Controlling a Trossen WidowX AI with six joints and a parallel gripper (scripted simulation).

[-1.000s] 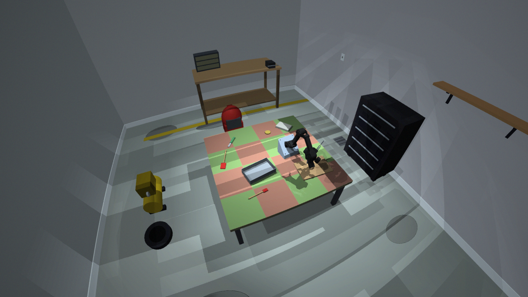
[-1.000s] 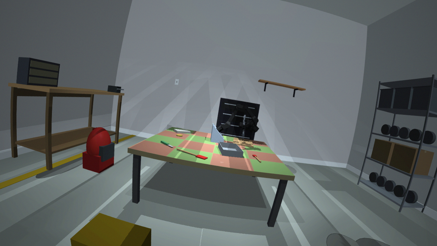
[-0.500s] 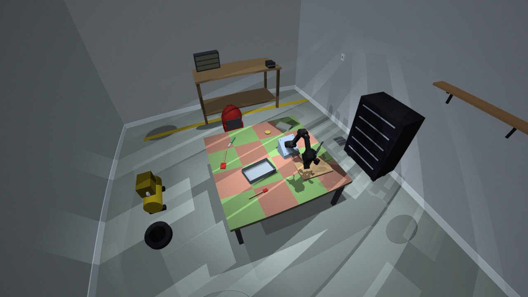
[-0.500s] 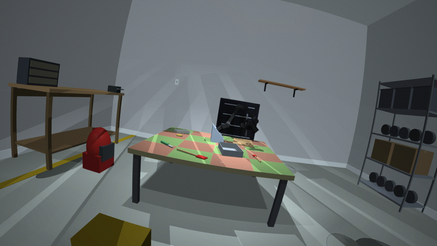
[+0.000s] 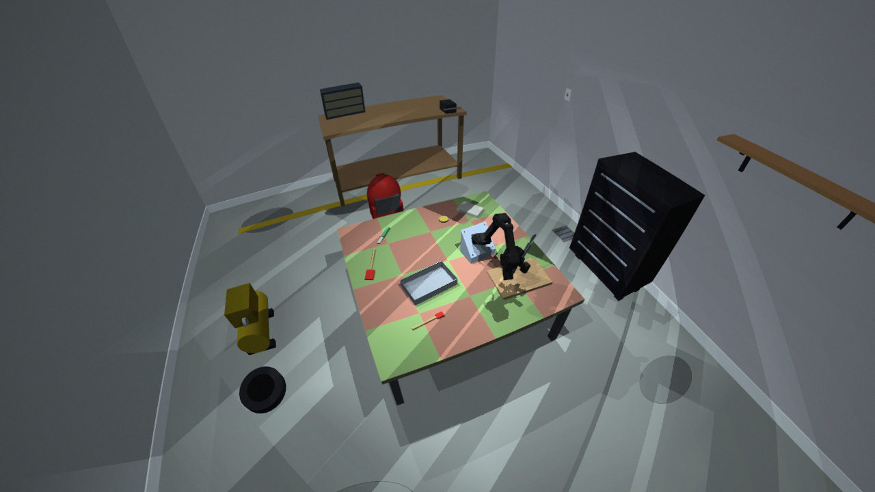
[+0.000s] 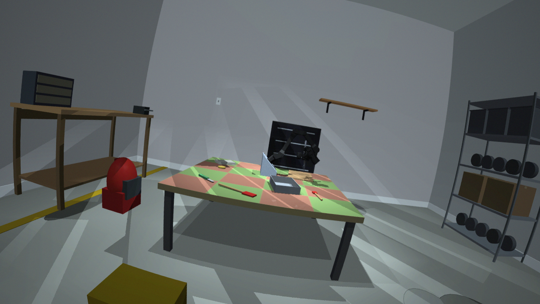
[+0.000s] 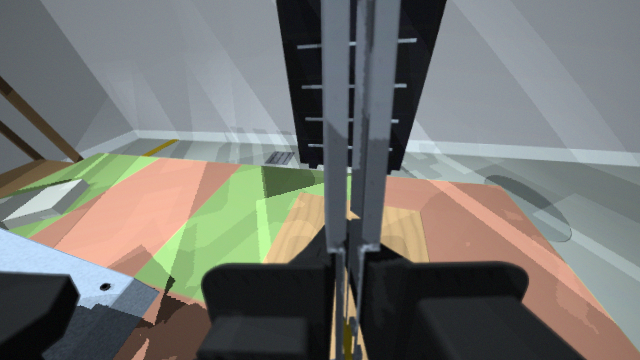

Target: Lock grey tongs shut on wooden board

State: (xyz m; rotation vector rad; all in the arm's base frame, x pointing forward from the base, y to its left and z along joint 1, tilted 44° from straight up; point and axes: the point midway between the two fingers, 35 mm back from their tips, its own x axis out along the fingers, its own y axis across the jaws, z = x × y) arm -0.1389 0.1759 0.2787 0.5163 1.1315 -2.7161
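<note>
Right now the wooden board is 170 mm below my gripper tip. Round my gripper tip: yellow disc 260 mm ahead, 720 mm to the right, 170 mm below; grey roasting tin 560 mm ahead, 140 mm to the right, 150 mm below; white block 20 mm ahead, 770 mm to the right, 160 mm below.
</note>
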